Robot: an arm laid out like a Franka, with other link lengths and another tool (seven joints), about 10 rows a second.
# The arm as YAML. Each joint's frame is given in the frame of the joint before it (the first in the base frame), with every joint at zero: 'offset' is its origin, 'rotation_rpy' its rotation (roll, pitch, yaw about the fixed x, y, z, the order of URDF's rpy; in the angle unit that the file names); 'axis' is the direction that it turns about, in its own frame. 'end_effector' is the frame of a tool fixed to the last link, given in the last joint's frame.
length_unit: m
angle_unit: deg
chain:
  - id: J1
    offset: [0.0, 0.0, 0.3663]
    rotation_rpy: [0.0, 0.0, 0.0]
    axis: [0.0, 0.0, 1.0]
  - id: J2
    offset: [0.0, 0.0, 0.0]
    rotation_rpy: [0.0, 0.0, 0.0]
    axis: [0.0, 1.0, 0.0]
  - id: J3
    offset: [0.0, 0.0, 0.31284]
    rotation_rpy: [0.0, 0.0, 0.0]
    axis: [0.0, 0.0, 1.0]
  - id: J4
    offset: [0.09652, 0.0, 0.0]
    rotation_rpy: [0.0, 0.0, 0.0]
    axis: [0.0, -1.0, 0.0]
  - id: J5
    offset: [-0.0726, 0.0, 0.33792]
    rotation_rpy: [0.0, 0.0, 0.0]
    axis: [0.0, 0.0, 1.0]
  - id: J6
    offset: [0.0, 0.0, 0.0]
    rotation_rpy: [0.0, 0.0, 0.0]
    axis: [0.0, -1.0, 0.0]
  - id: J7
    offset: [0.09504, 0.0, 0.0]
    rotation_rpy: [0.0, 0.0, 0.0]
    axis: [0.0, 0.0, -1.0]
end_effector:
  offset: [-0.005, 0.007, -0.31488]
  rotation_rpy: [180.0, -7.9, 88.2]
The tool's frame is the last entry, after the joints.
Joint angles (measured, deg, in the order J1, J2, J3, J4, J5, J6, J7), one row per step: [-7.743 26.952 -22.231 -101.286 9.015 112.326 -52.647]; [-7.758 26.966 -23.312 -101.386 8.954 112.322 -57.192]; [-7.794 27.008 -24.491 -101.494 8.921 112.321 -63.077]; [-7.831 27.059 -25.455 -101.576 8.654 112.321 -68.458]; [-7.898 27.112 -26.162 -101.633 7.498 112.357 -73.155]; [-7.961 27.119 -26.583 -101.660 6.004 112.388 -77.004]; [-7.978 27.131 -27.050 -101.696 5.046 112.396 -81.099]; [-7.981 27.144 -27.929 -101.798 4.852 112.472 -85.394]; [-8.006 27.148 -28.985 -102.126 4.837 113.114 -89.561]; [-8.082 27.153 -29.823 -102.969 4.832 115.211 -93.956]
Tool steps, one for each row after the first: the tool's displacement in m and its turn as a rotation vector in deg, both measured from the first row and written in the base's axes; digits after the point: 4 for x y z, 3 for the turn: [-0.0060 -0.0106 0.0010 0.532 -0.207 3.453]; [-0.0129 -0.0222 0.0019 1.356 -0.487 8.079]; [-0.0194 -0.0326 0.0028 2.031 -0.597 12.545]; [-0.0268 -0.0442 0.0038 2.174 -0.132 17.057]; [-0.0333 -0.0544 0.0052 2.109 0.596 21.195]; [-0.0386 -0.0626 0.0064 2.450 1.062 25.255]; [-0.0442 -0.0714 0.0077 3.077 1.097 28.714]; [-0.0496 -0.0823 0.0082 3.412 0.850 31.809]; [-0.0516 -0.0948 0.0060 3.094 0.073 35.402]
